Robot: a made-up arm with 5 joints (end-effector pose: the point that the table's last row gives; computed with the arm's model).
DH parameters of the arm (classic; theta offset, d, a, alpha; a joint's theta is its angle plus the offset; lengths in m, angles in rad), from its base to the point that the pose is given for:
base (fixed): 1.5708 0.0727 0 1.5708
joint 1: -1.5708 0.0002 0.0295 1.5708
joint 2: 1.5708 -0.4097 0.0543 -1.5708
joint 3: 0 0.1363 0.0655 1.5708
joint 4: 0 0.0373 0.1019 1.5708
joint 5: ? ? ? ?
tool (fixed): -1.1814 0.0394 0 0
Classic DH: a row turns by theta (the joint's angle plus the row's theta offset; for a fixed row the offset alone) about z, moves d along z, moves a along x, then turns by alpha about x.
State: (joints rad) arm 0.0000 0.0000 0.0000 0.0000 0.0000
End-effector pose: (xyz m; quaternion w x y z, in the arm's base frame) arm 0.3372 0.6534 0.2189 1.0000 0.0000 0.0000 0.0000
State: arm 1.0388 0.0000 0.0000 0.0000 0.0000
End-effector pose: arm 0.3372 0.2054 0.7099 0.8681 0.4964 0.0000 0.0000
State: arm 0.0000 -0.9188 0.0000 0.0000 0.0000
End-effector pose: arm 0.3443 0.6534 -0.1181 0.8963 0.0000 0.4434 0.0000
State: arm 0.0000 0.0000 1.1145 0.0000 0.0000
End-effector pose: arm -0.0397 0.7708 0.2189 0.8487 0.0000 0.0000 0.5289
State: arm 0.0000 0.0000 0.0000 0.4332 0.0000
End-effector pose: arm 0.3006 0.6534 0.3064 0.9766 0.0000 -0.2149 0.0000
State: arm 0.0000 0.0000 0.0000 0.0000 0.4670
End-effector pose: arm 0.4513 0.5714 0.2189 0.9729 0.0000 0.0000 -0.2314
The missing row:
joint 5: -1.1814 0 0.3037 3.1416
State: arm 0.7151 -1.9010 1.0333 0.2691 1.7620
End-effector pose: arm 0.1141 0.8339 0.0996 0.5955 -0.0023 0.8027 -0.0340
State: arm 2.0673 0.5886 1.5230 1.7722 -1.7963
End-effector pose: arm 0.0741 -0.1754 0.5198 0.1024 -0.3826 -0.8591 -0.3242
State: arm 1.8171 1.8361 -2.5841 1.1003 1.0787
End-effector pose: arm -0.4619 0.2076 0.4363 0.6133 0.0754 -0.5832 0.5274
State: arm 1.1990 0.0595 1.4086 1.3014 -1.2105
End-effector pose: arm -0.1153 0.1624 0.4738 0.1339 0.1363 -0.9370 0.2924
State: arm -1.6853 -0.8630 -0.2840 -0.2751 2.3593
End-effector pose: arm 0.2435 -0.1390 0.0641 0.2515 0.4824 0.5039 0.6709
